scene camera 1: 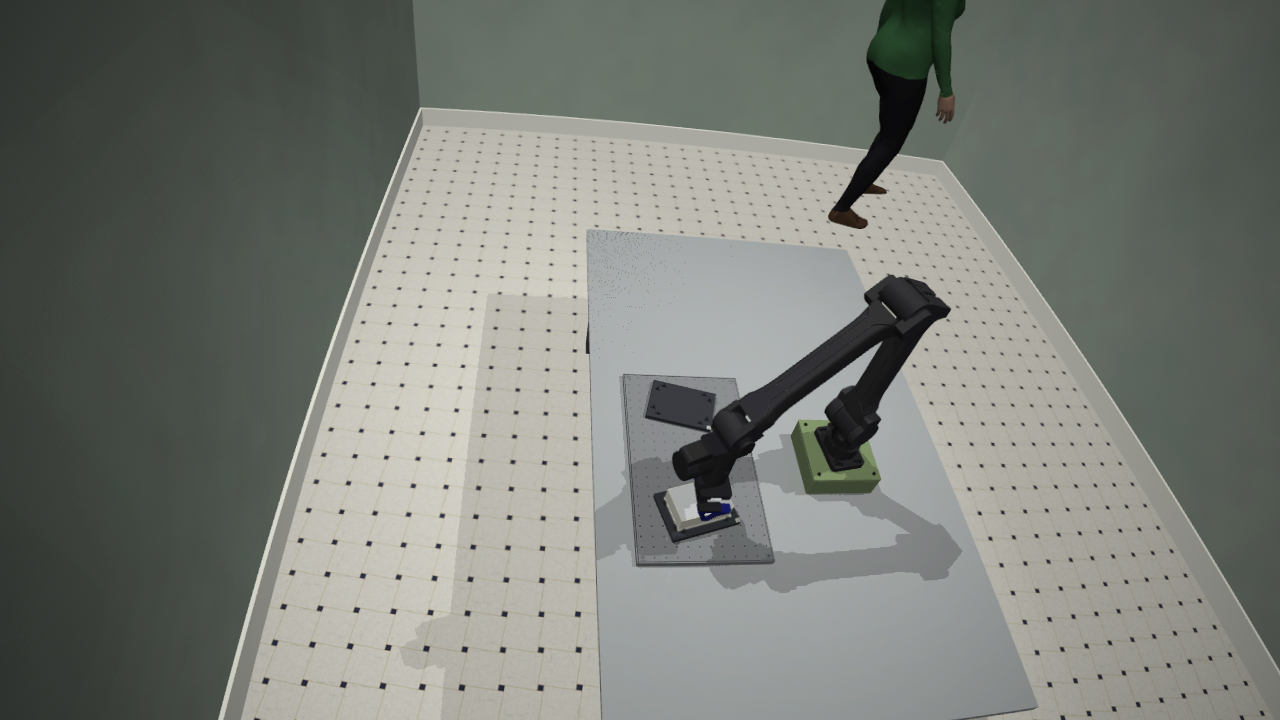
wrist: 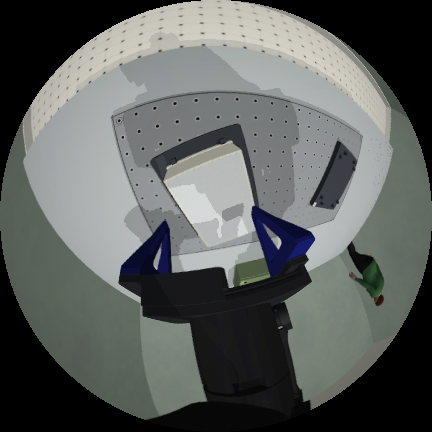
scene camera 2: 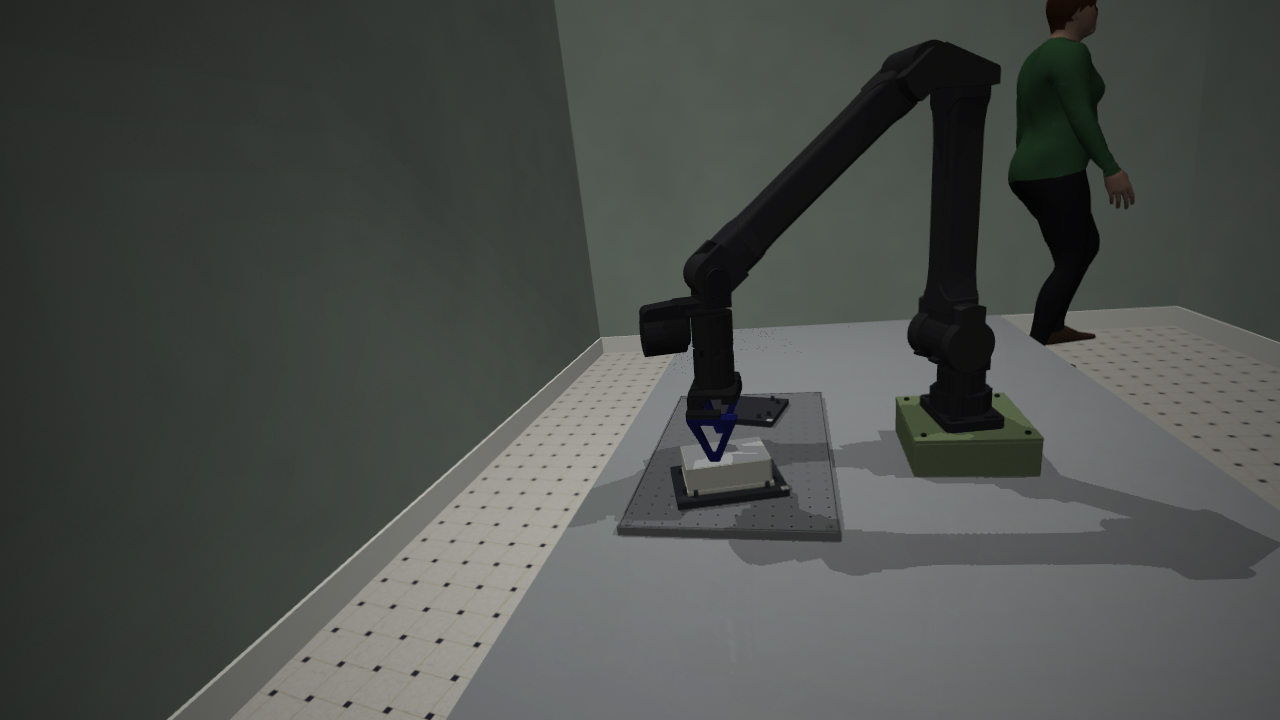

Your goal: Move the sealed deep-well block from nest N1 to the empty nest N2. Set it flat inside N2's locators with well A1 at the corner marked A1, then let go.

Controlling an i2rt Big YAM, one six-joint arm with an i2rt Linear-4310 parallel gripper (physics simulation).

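Pixels of known places: gripper, between the fingertips: (scene camera 1: 700, 500) (wrist: 209, 216) (scene camera 2: 718, 446); arm's base, origin of its link: (scene camera 1: 837, 449) (scene camera 2: 959, 415).
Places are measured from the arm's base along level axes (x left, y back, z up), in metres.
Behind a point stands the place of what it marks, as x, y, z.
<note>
The sealed deep-well block (scene camera 1: 682, 514) {0.111, -0.428, 0.004} (scene camera 2: 742, 475) {0.118, -0.353, -0.016} (wrist: 210, 187) {0.083, -0.409, 0.004}, cream with a pale top, sits in the dark nest N1 (scene camera 1: 694, 535) {0.142, -0.400, -0.041} (scene camera 2: 690, 501) {0.144, -0.431, -0.038} (wrist: 200, 145) {0.081, -0.446, -0.038} and looks flat. The dark nest N2 (scene camera 1: 680, 404) {-0.212, -0.334, -0.038} (scene camera 2: 765, 410) {-0.182, -0.285, -0.038} (wrist: 334, 177) {-0.189, -0.344, -0.038} is empty, with small locators and a white mark at one corner. My gripper (scene camera 1: 714, 513) {0.093, -0.385, 0.021} (scene camera 2: 718, 447) {0.093, -0.385, 0.021} (wrist: 209, 216) {0.093, -0.385, 0.021} is open and empty, pointing down over the block. In the wrist view its blue fingertips stand apart on either side of the block's near end. Their exact height is unclear. No A1 lettering is readable.
Both nests stand on a grey perforated plate (scene camera 1: 753, 541) {0.174, -0.271, -0.050} (scene camera 2: 816, 465) {0.038, -0.233, -0.050} (wrist: 275, 150) {-0.026, -0.415, -0.049} on the table (scene camera 1: 805, 644) {0.412, -0.234, -0.063} (scene camera 2: 716, 617) {0.356, -0.405, -0.063} (wrist: 75, 165) {0.294, -0.508, -0.063}. The arm's green base block (scene camera 1: 836, 484) {0.082, -0.032, -0.022} (scene camera 2: 975, 457) {0.085, -0.012, -0.032} (wrist: 252, 270) {0.028, -0.088, -0.027} is to the right in the scene views. A person (scene camera 1: 899, 53) (scene camera 2: 1060, 116) (wrist: 372, 275) stands beyond the table.
</note>
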